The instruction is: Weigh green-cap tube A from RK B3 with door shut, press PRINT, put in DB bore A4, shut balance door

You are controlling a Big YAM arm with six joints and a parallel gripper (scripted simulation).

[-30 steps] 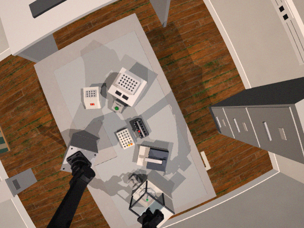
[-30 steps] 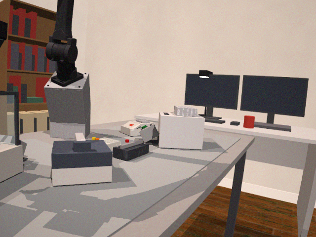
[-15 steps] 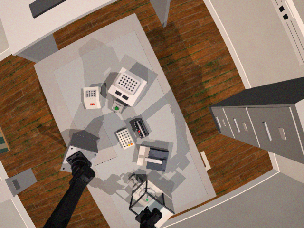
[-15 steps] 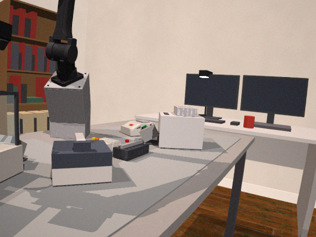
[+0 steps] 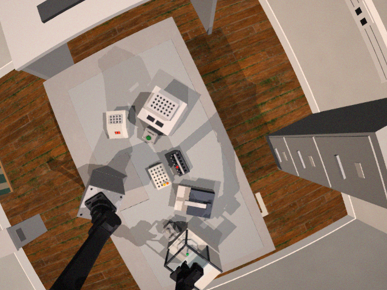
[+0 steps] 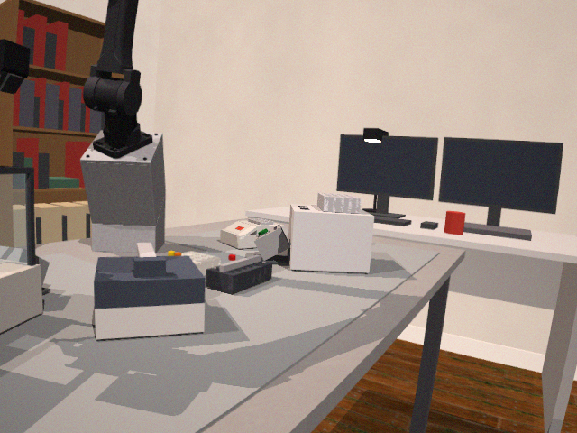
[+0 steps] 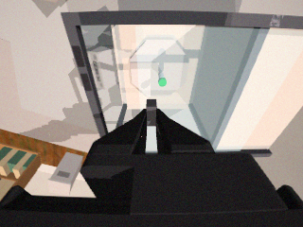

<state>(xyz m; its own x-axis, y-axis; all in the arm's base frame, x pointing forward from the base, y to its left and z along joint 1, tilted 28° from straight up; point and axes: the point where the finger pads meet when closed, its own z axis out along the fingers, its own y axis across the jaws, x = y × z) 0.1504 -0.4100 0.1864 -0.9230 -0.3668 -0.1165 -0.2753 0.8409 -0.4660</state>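
Right now the white print key is 150 mm below my hand, 130 mm to the left of it and 40 mm behind it. The rest, counted from my hand: spectrophotometer: 190 mm to the left, 180 mm ahead, 160 mm below; tinted glass pane: 30 mm to the right, 10 mm below, 10 mm ahead; pale pan: 140 mm below, 10 mm to the right, 10 mm ahead.
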